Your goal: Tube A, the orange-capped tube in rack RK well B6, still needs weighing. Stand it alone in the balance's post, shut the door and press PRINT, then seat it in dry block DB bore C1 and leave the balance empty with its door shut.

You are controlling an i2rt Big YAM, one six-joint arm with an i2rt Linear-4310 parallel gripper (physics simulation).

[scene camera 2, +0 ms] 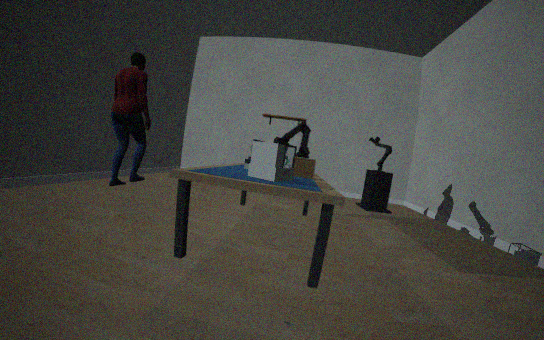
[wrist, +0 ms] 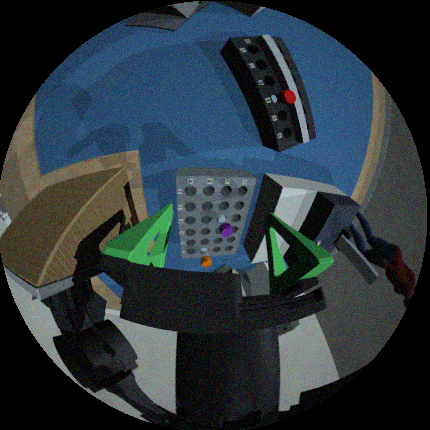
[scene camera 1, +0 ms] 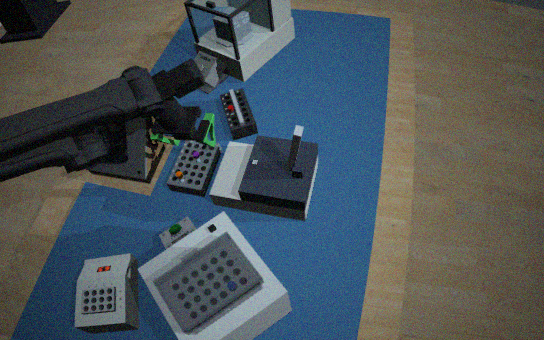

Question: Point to a box with an upright lever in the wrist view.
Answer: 320, 211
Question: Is the gripper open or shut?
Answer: Open.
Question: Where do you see a well block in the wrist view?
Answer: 258, 276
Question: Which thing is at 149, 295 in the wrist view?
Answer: The gripper.
